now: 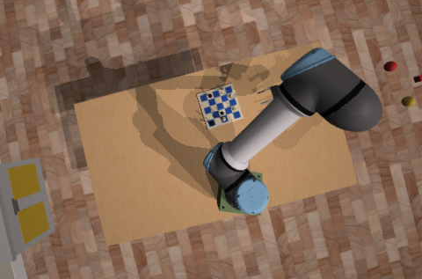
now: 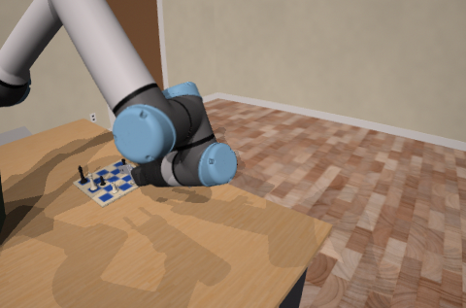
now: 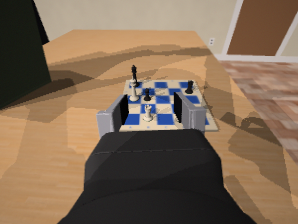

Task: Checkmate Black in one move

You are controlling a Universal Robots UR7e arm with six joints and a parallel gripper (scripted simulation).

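The chessboard lies 210 mm to the left of my hand, 140 mm below it and 10 mm ahead of it. Also, from my hand: white piece: 210 mm to the left, 110 mm below, 60 mm behind; then tall black piece: 280 mm to the left, 110 mm below, 80 mm behind.
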